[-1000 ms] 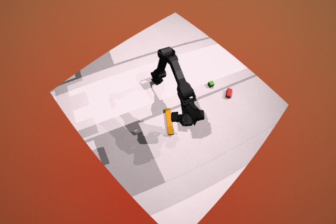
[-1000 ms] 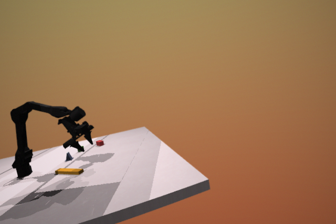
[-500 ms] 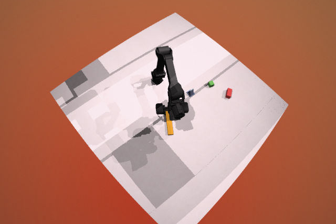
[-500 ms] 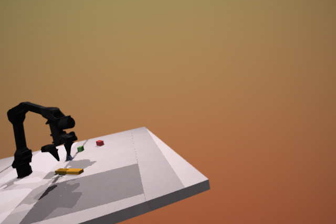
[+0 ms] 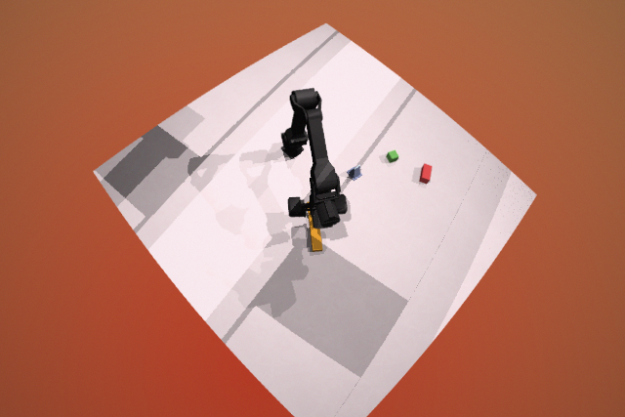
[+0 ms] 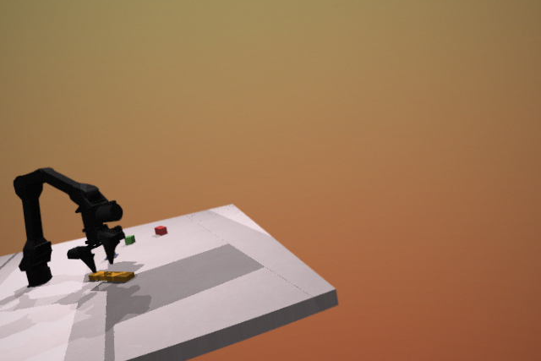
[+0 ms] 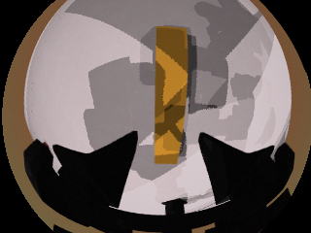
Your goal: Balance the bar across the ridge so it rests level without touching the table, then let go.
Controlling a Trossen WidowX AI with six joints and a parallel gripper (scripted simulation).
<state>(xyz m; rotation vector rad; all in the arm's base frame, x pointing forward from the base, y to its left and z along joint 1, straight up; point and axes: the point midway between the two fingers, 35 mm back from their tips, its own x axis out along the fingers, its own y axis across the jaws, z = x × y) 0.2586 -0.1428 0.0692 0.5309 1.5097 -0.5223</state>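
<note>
My gripper tip is now 30 mm above the orange bar, 20 mm to the left of it and 20 mm short of it. The rest, counted from my gripper tip: red block: 450 mm to the left, 170 mm ahead, 20 mm below; then green cube: 410 mm to the left, 30 mm ahead, 20 mm below.
</note>
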